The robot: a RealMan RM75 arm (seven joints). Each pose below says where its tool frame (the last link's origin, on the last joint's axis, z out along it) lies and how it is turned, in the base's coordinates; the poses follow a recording.
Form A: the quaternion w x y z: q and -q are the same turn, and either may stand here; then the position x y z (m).
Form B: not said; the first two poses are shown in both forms.
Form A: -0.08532, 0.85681, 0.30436, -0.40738, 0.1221, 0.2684, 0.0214
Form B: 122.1, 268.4, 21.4, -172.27, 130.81, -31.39
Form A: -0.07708, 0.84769, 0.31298, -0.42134, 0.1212, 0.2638, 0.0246
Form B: 121.2, 263.8, 24.6, -170.10, 129.28, -30.63
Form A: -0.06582, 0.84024, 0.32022, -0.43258, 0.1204, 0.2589, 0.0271
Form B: 120.4, 258.9, 27.1, -167.79, 128.10, -29.51
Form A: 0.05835, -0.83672, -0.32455, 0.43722, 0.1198, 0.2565, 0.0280
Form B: 119.8, 256.5, 28.0, -166.40, 127.65, -28.80
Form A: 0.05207, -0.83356, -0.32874, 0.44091, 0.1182, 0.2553, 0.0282
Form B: 118.2, 255.3, 28.2, -165.21, 127.28, -28.26
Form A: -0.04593, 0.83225, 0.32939, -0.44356, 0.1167, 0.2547, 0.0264
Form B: 116.7, 254.7, 26.4, -164.32, 127.03, -27.50
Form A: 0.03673, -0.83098, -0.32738, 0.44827, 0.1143, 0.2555, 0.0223
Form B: 114.3, 255.5, 22.3, -163.18, 126.54, -26.19
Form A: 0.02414, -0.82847, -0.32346, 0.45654, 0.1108, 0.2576, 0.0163
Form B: 110.8, 257.6, 16.3, -161.70, 125.59, -24.35
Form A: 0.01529, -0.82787, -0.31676, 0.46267, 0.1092, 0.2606, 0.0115
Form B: 109.2, 260.6, 11.5, -160.95, 124.85, -22.83
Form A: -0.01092, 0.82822, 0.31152, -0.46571, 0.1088, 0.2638, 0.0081
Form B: 108.8, 263.8, 8.1, -160.73, 124.47, -21.96
